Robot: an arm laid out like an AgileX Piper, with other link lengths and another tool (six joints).
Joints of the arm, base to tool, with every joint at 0 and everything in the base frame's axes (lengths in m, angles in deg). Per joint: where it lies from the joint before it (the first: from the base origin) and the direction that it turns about. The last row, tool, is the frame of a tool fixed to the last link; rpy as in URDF.
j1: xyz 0 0 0.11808 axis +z
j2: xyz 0 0 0 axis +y
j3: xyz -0.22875 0 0.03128 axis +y
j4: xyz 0.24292 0 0.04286 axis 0.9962 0 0.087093
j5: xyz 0 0 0 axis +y
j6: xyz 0.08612 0 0.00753 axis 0.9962 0 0.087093
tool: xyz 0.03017 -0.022 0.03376 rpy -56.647 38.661 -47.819
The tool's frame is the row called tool.
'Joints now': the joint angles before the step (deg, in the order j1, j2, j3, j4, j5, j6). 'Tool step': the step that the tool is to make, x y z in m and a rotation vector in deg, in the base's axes. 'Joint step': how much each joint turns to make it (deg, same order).
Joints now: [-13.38 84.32 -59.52 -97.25 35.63 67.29]
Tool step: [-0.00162 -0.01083 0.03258 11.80 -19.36 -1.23]
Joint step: [-0.95 0.47 -6.48 0.00 -3.09 18.67]
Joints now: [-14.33 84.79 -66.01 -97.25 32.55 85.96]
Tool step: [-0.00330 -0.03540 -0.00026 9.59 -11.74 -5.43]
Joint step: [-4.74 4.14 -5.13 -0.01 -1.23 14.60]
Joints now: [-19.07 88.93 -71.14 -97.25 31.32 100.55]
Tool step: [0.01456 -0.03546 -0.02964 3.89 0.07 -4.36]
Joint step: [-3.97 8.82 -5.23 0.00 -0.26 4.20]
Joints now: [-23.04 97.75 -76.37 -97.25 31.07 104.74]
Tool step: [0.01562 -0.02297 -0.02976 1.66 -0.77 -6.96]
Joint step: [-0.69 9.86 -6.72 0.00 5.77 4.43]
